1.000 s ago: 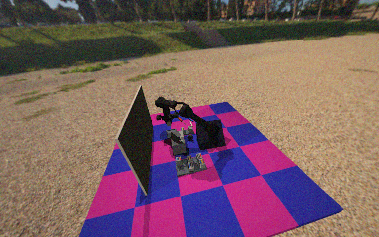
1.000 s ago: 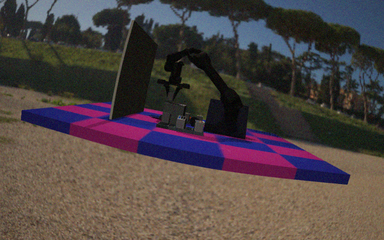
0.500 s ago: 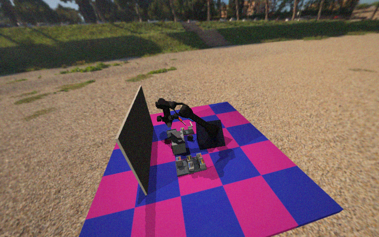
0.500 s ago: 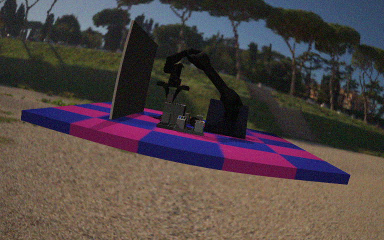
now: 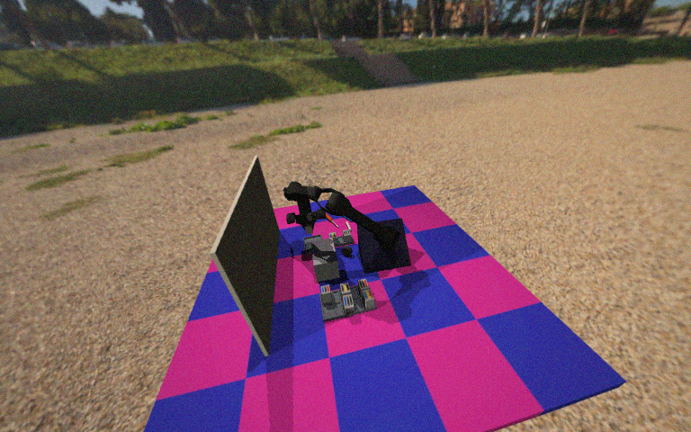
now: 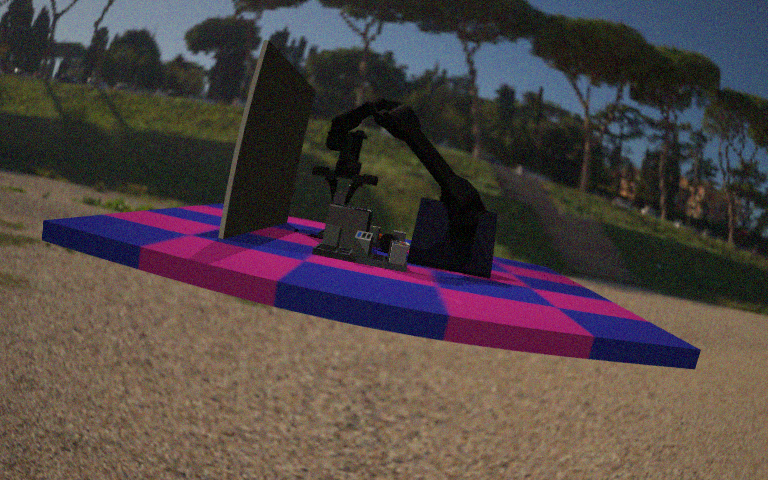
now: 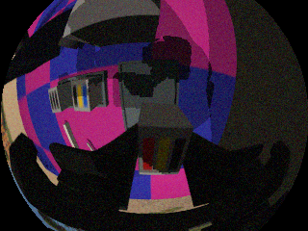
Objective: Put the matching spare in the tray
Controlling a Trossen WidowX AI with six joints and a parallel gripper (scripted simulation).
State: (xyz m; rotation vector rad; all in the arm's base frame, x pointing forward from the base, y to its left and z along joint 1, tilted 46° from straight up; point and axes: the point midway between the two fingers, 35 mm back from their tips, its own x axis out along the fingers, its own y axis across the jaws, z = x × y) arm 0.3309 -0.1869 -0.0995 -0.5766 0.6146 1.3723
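Right now the light grey tray is 9 cm below my gripper tip, 1 cm to the left of it and 1 cm behind it. From my gripper tip the other things lie so: tall grey panel 19 cm ahead, 18 cm to the left, 13 cm above; grey mounted unit 19 cm to the left, 5 cm behind, 4 cm below.
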